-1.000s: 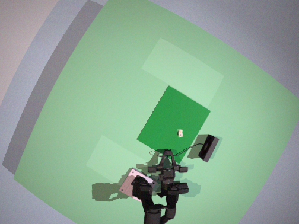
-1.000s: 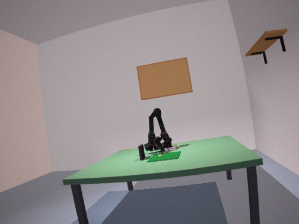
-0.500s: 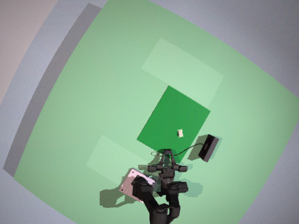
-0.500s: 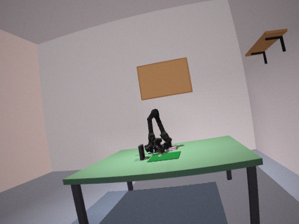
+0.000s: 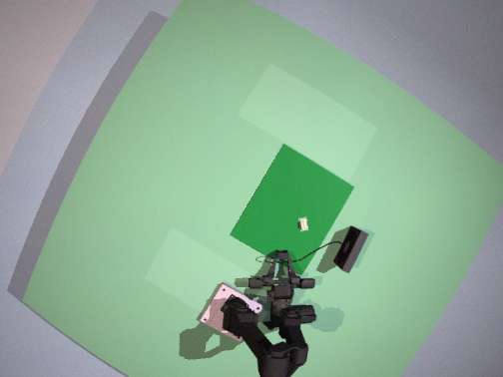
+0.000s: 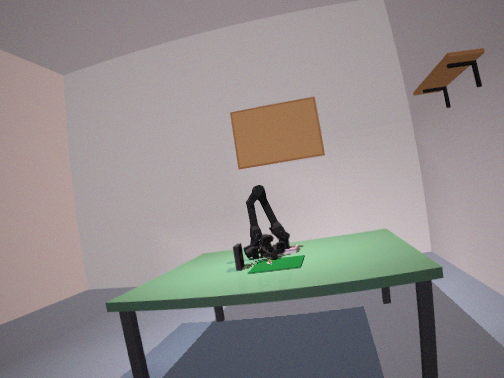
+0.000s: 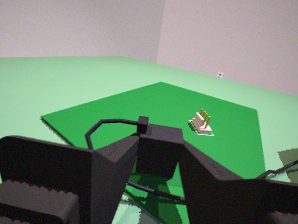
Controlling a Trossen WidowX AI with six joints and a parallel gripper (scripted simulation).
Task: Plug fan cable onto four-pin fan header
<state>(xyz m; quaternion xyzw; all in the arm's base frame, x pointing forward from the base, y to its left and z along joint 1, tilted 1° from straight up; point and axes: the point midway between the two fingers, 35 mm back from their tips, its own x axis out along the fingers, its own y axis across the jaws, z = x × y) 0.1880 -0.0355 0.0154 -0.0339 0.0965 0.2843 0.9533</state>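
The dark grey fan plug is 1 cm below my gripper tip. Also, from my gripper tip: four-pin header (10 cm ahead, 1 cm to the right, 3 cm below); dark green board (12 cm ahead, 4 cm to the left, 5 cm below); black fan (12 cm ahead, 14 cm to the right, 3 cm above).
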